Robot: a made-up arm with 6 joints.
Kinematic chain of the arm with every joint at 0, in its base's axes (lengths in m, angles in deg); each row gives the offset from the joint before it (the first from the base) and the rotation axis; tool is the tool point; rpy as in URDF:
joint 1: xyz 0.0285 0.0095 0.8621 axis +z
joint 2: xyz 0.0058 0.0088 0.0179 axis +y
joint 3: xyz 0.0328 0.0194 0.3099 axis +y
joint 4: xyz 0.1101 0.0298 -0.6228 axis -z
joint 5: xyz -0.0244 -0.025 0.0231 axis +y
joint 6: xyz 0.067 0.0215 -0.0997 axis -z
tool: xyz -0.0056 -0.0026 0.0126 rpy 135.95 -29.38 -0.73
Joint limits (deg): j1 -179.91..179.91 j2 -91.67..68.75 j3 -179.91..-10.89 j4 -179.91..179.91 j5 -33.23..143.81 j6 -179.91..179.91
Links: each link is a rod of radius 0.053 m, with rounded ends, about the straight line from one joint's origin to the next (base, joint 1, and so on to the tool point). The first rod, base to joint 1, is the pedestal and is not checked.
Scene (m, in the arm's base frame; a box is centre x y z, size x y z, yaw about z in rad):
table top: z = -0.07
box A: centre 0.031 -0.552 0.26 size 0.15 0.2 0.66 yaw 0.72
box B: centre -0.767 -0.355 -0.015 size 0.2 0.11 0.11 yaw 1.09
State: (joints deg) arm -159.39 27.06 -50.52 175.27 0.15 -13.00
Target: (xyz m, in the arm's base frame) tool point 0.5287 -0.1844 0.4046
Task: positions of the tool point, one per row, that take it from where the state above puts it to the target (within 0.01 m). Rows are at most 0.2 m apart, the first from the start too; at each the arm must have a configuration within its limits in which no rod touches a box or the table.
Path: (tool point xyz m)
1: -0.3830 -0.3350 0.5884
2: -0.3066 -0.4263 0.6381
3: -0.2073 -0.4963 0.6881
4: -0.0921 -0.5394 0.7381
5: 0.0310 -0.5520 0.7876
6: 0.1664 -0.5509 0.7183
7: 0.2973 -0.5082 0.6438
8: 0.4096 -0.4269 0.5656
9: 0.4899 -0.3147 0.4853
10: 0.5286 -0.1844 0.4046

